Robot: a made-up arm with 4 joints. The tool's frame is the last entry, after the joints.
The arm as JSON. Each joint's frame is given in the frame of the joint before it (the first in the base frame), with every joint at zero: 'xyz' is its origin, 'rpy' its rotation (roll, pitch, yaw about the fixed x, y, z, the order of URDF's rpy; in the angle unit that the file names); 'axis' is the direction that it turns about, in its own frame. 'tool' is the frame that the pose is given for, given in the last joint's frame.
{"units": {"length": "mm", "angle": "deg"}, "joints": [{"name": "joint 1", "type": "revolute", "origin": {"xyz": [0.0, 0.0, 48.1], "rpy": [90.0, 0.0, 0.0]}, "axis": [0.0, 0.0, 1.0]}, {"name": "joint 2", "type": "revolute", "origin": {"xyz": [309.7, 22.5, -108.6], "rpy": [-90.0, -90.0, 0.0]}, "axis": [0.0, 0.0, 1.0]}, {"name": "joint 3", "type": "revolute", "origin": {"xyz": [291.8, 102.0, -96.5], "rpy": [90.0, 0.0, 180.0]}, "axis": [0.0, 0.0, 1.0]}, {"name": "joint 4", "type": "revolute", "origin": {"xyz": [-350.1, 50.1, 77.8], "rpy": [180.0, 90.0, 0.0]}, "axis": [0.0, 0.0, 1.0]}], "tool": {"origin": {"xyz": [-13.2, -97.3, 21.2], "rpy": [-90.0, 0.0, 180.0]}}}
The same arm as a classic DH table. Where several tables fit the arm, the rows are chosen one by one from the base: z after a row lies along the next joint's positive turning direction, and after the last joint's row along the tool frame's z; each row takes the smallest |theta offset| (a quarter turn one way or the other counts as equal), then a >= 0, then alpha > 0; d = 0 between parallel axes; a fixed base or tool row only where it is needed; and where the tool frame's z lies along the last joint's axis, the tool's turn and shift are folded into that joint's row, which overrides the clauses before.
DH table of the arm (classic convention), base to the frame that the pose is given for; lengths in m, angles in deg. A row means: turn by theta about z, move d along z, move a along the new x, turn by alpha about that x. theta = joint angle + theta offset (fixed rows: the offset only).
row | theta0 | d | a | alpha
base (fixed) | 0 | 0.0481 | 0 | 90
joint 1 | 0 | -0.1086 | 0.3097 | -90
joint 2 | -90 | -0.074 | 0.2918 | -90
joint 3 | -90 | 0.1798 | 0.0501 | -90
joint 4 | -90 | 0.3713 | 0.0132 | -90
tool (fixed) | 0 | 0.0973 | 0 | 0

